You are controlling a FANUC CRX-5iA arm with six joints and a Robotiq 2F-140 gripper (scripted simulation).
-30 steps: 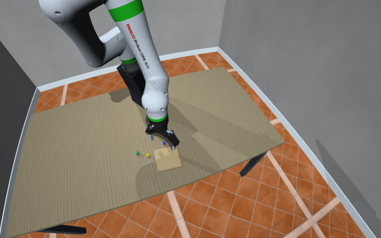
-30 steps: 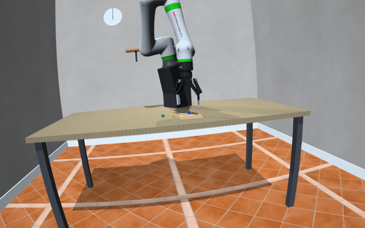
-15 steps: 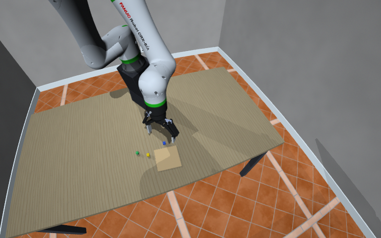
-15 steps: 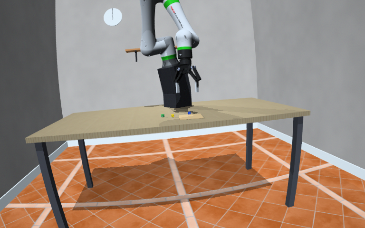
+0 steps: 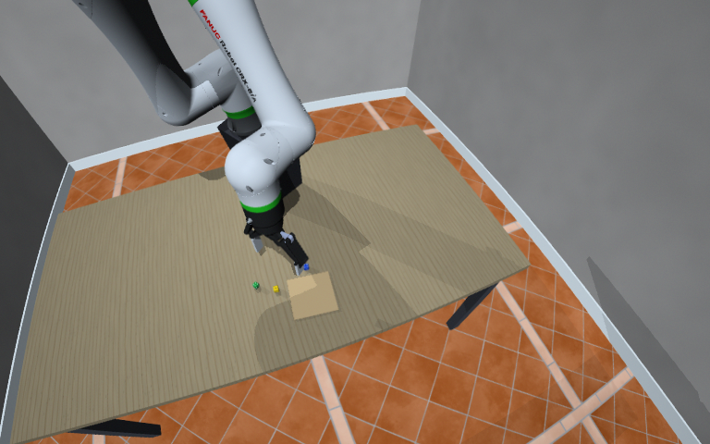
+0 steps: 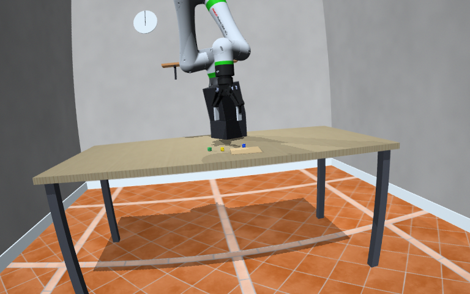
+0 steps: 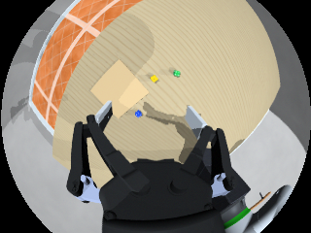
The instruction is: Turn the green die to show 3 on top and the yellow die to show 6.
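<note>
My hand is 1 cm past the green die, 10 cm to the left of it and 15 cm above it. The rest, counted from my hand: tan mat 6 cm ahead, 7 cm to the left, 15 cm below; blue die 4 cm behind, 7 cm to the left, 15 cm below; yellow die 2 cm ahead, 4 cm to the right, 15 cm below.
</note>
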